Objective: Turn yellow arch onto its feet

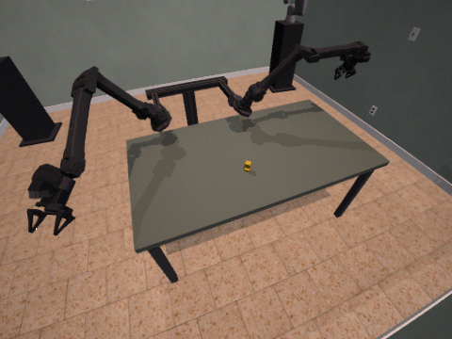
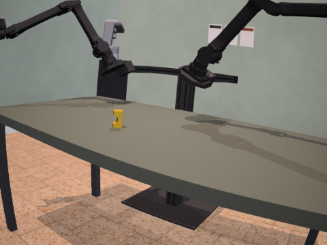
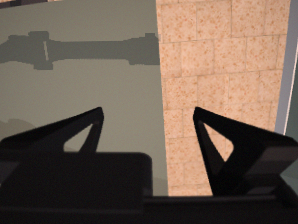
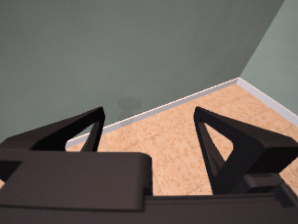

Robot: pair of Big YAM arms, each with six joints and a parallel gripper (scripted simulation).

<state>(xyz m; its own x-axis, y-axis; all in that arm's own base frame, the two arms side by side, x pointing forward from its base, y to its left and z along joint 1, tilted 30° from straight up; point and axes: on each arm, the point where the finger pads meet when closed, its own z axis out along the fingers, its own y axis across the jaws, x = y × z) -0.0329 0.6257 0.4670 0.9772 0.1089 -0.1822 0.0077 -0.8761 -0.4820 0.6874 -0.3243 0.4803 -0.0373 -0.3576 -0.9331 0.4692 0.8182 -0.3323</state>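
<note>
The yellow arch is 410 mm ahead of my left hand, 860 mm to the right of it and 310 mm below it.
</note>
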